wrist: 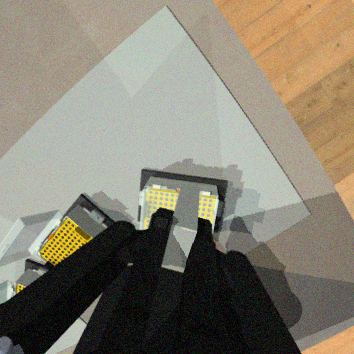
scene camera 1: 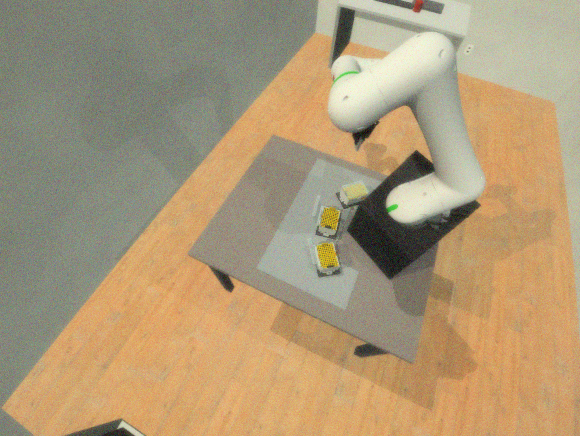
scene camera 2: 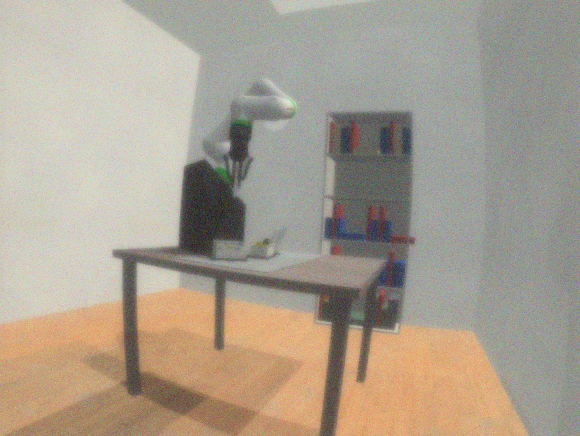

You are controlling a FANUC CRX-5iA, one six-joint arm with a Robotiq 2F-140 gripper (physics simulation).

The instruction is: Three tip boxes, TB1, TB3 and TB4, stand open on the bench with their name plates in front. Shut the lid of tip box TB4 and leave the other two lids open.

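Places are measured from the arm's base along level axes (x right, y ahead, z up), in metres.
Pixels of known places: gripper, fingertip midpoint: (wrist: 185,201) (scene camera 1: 356,148) (scene camera 2: 234,197); arm's base, link origin: (scene camera 2: 214,187).
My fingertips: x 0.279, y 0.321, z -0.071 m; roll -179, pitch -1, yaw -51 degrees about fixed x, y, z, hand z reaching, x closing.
For each thing: its top centre in the pictures, then the offset to it from my fingertips. "spot": a spot on its surface instead. Level surfaces: height alone.
- rear tip box, top centre: (wrist: 176,225) (scene camera 2: 227,241) (scene camera 1: 356,190) dx -0.090, dy -0.082, dz -0.187 m
- middle box, top centre: (wrist: 63,253) (scene camera 1: 330,216) dx -0.301, dy -0.020, dz -0.190 m
- front box, top centre: (scene camera 1: 327,254) dx -0.491, dy -0.084, dz -0.190 m
- middle box's open lid, surface spot: (wrist: 31,235) spot: dx -0.322, dy +0.043, dz -0.183 m
- pale mat, surface height: dz -0.264 m
- grey-brown bench, surface height: dz -0.268 m
The rear tip box (scene camera 1: 353,193) (scene camera 2: 229,249) (wrist: 160,199) looks shut: its yellow rack shows pale through a clear lid lying flat. The middle box (scene camera 1: 330,218) (wrist: 65,241) and the front box (scene camera 1: 327,256) show bright yellow racks, with clear lids standing open at their left in scene camera 1. The middle box's open lid (wrist: 31,235) shows in the wrist view. Part of the third box (wrist: 20,288) shows at the wrist view's left edge. No name plate can be read. My gripper (scene camera 1: 358,145) (scene camera 2: 239,184) (wrist: 185,201) is shut, high above the rear box, a grey strip between its fingertips.
The boxes stand on a pale mat (scene camera 1: 295,255) (wrist: 140,130) on the grey-brown bench (scene camera 1: 240,215) (scene camera 2: 345,272). A tall black block (scene camera 1: 382,240) (scene camera 2: 202,210) rises beside them, near the arm's base. A bookshelf (scene camera 2: 370,114) stands by the back wall.
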